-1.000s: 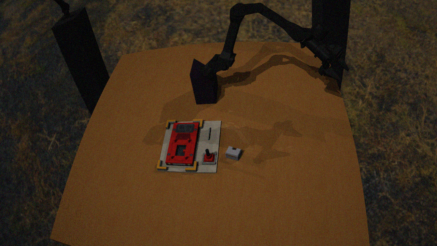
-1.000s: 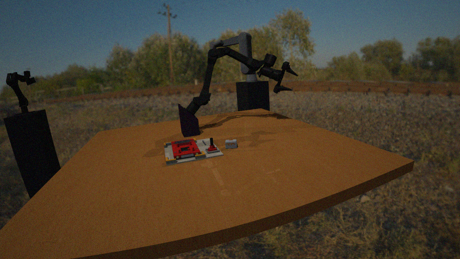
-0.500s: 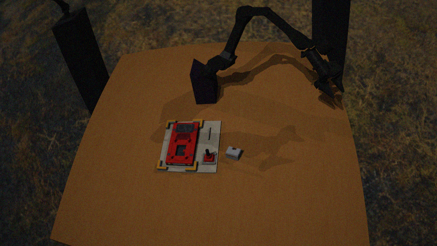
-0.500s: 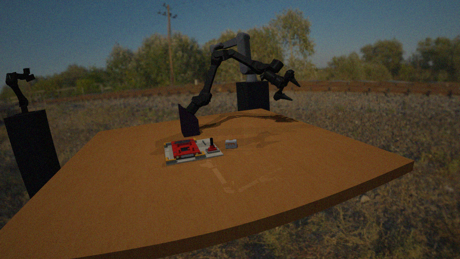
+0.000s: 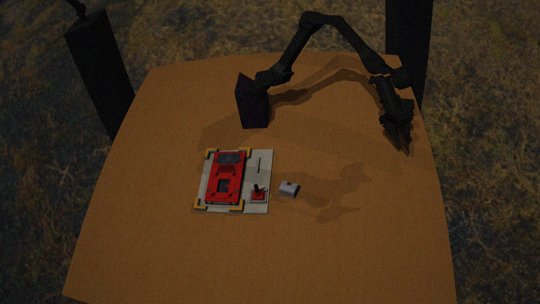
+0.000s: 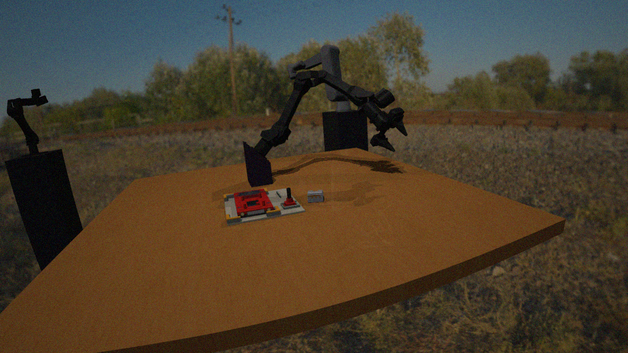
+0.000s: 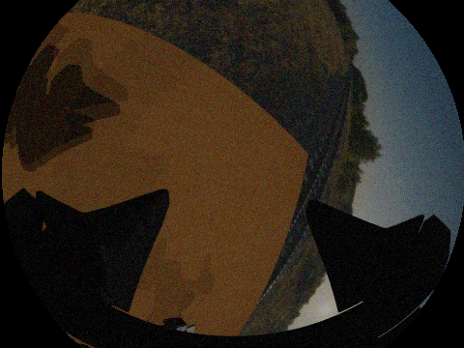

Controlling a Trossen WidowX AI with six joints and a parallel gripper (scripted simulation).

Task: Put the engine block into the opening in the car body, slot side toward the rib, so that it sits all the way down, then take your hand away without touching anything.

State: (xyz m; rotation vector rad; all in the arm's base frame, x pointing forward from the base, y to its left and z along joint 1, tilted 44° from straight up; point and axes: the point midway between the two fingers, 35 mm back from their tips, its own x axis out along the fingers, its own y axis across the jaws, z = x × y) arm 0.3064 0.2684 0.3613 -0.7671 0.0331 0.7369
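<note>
The engine block lies 20 mm ahead of my gripper tip, 370 mm to the right of it and 120 mm below it.
</note>
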